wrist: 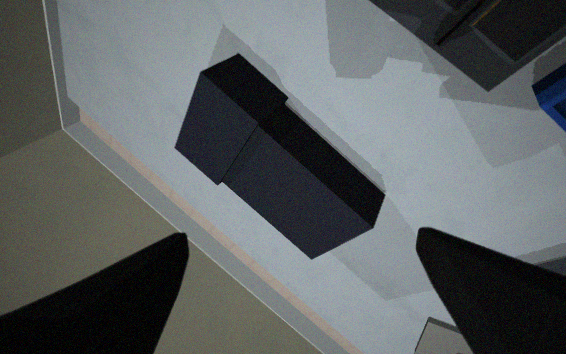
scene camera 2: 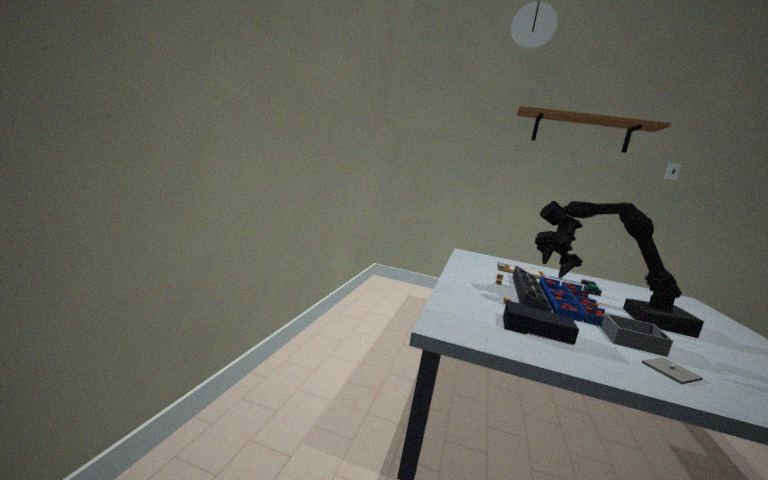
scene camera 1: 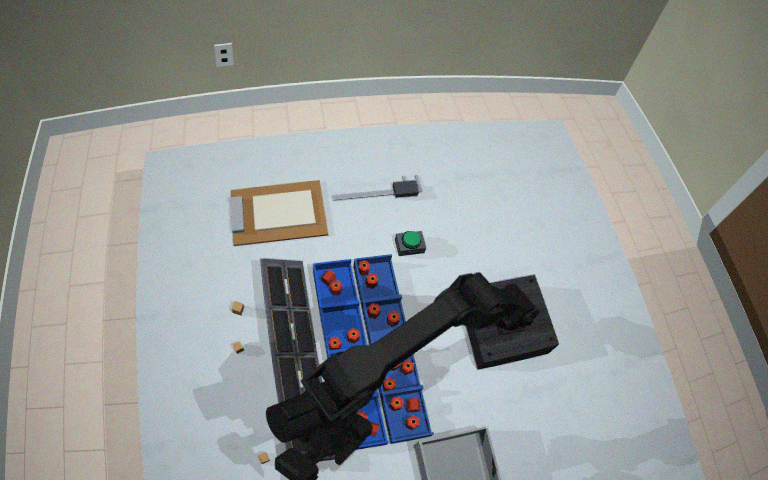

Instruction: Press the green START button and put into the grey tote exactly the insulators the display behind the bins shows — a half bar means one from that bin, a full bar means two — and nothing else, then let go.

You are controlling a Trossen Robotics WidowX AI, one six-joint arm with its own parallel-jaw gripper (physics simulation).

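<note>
My gripper (scene camera 1: 325,458) (scene camera 2: 553,268) (wrist: 303,241) is open and empty, high above the table near the end of the display. The green START button (scene camera 1: 411,238) (scene camera 2: 592,286) sits on a dark base beyond the bins. Two columns of blue bins (scene camera 1: 334,264) hold orange-red insulators (scene camera 1: 335,286), some upright, some on their sides; my arm hides some bins. The dark display (scene camera 1: 289,262) stands behind the bins; thin pale strips show between its dark panes, but I cannot read bars. The grey tote (scene camera 1: 453,455) (scene camera 2: 640,341) is partly cut off in the first scene view; no insulator shows in its visible part.
A long black box (scene camera 2: 538,322) (wrist: 300,180) stands at the end of the display, below my gripper. Small tan blocks (scene camera 1: 237,307) lie behind the display. A clipboard (scene camera 1: 243,237) and a caliper (scene camera 1: 405,187) lie past the bins. A flat plate (scene camera 2: 685,374) lies beside the tote.
</note>
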